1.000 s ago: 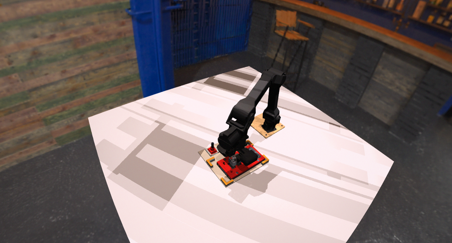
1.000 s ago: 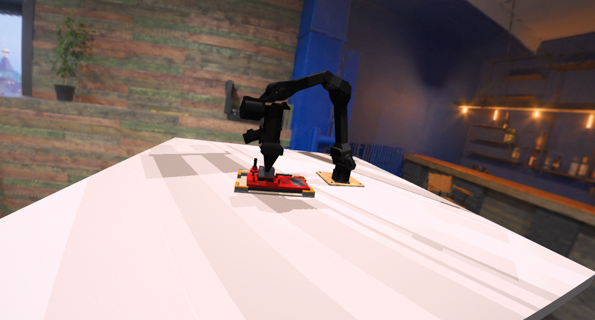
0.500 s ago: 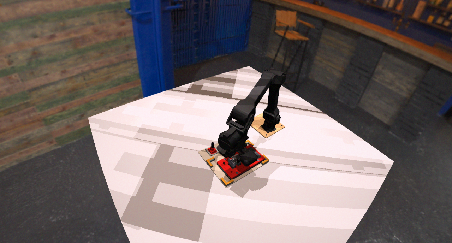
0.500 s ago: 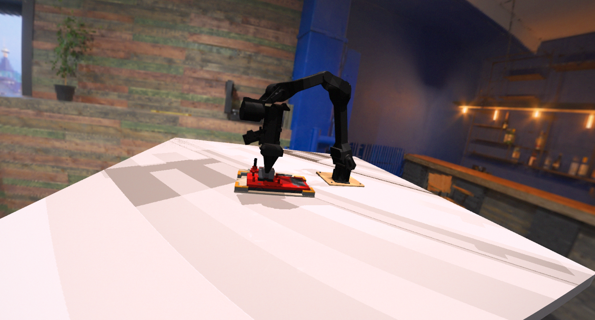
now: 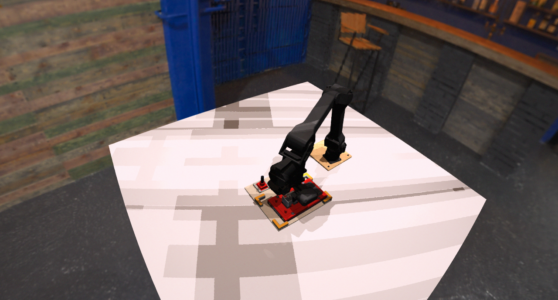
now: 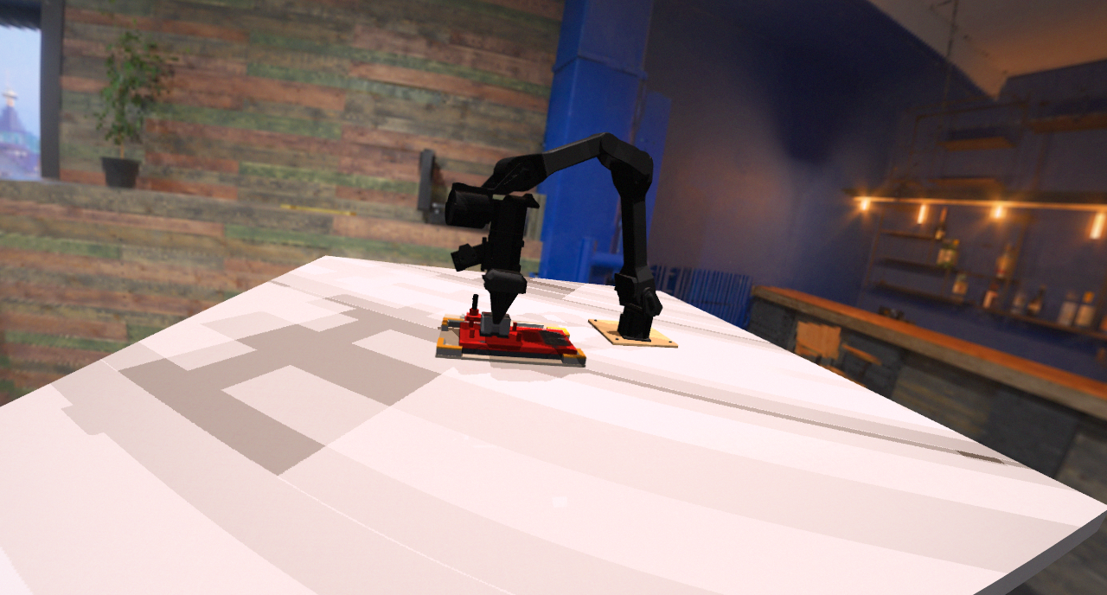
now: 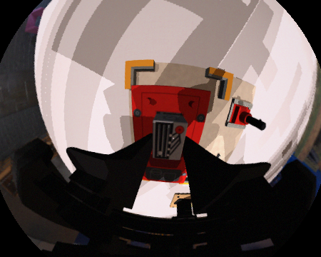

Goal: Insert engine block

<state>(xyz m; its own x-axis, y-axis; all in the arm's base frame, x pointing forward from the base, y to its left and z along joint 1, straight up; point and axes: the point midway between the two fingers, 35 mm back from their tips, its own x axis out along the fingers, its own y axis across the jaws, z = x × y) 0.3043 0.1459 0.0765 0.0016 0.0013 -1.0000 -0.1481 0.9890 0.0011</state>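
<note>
The grey finned engine block lies 1 cm below my gripper tip. Also, from my gripper tip: black upright peg (12 cm to the right, 5 cm ahead, 1 cm below).
</note>
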